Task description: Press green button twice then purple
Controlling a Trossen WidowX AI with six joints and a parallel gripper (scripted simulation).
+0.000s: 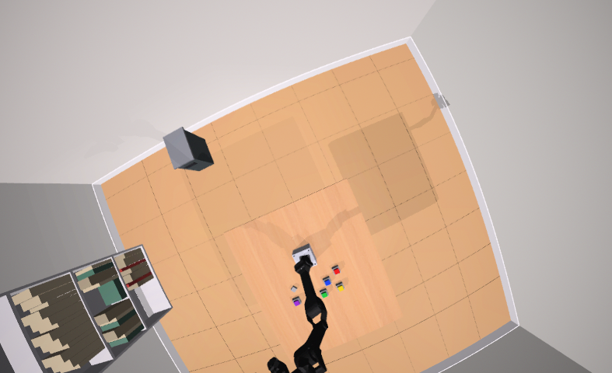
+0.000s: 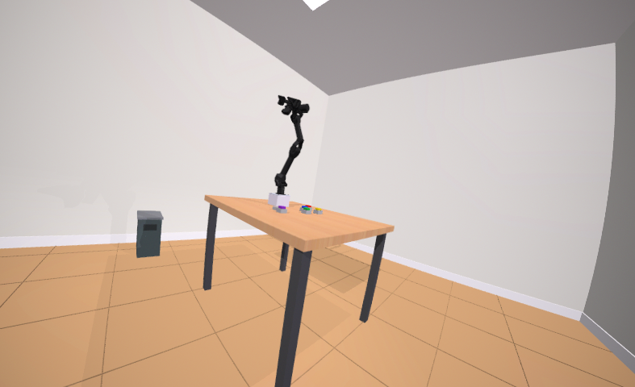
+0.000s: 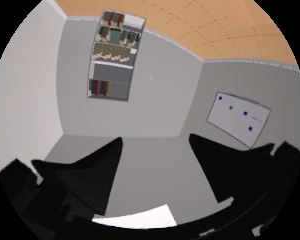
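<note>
Now: the green button 15 cm ahead of my gripper tip, 24 cm to the left of it and 73 cm below it. Round my gripper tip: purple button (17 cm ahead, 5 cm to the left, 73 cm below); then small grey block (8 cm ahead, 5 cm to the left, 75 cm below); then blue button (7 cm ahead, 28 cm to the left, 73 cm below).
</note>
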